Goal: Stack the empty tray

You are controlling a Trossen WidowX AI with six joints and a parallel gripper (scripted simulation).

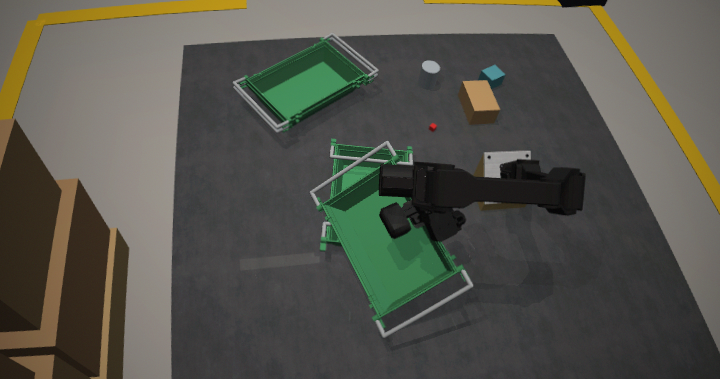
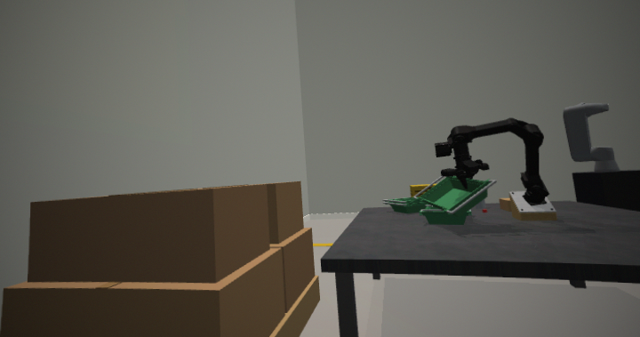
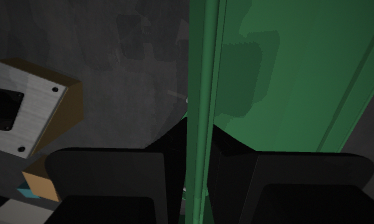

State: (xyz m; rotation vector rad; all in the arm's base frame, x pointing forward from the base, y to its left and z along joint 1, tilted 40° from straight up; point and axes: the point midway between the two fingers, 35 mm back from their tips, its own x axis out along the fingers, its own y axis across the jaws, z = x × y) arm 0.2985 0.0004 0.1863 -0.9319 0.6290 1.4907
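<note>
The green tray is 8 cm ahead of my gripper tip, 2 cm to the left of it and 1 cm below it. Round my gripper tip: grey cylinder: 24 cm behind, 54 cm to the right, 12 cm below; then tan box: 36 cm behind, 41 cm to the right, 13 cm below; then red block: 19 cm behind, 36 cm to the right, 15 cm below.
</note>
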